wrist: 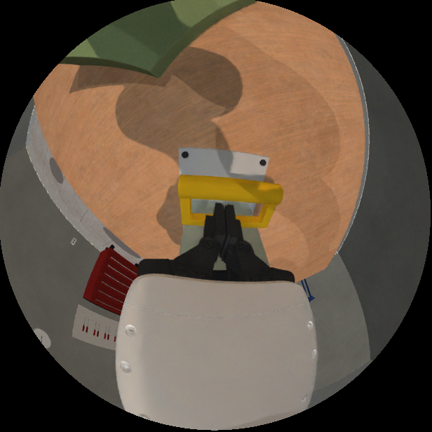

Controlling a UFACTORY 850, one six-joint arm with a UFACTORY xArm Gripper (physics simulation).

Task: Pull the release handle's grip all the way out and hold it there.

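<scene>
The release handle's yellow grip [230, 189] lies across the middle of the wrist view, a thick round bar with a yellow frame below it. It sits in front of a grey metal plate [205, 161] with two dark bolts, fixed on the wooden table. My gripper [220, 215] is shut and empty. Its black fingertips overlap the opening of the yellow frame in this view, just below the bar; whether they are above it or inside it I cannot tell. The fingers hide part of the frame's lower side and of the pale strip below it.
A green block-like structure [150, 40] stands at the upper left. The wooden table [300, 100] has a grey rim. A red slotted rack [110, 282] and a pale board [92, 327] with small red-handled tools show at the lower left. A small blue item [307, 290] shows at the lower right.
</scene>
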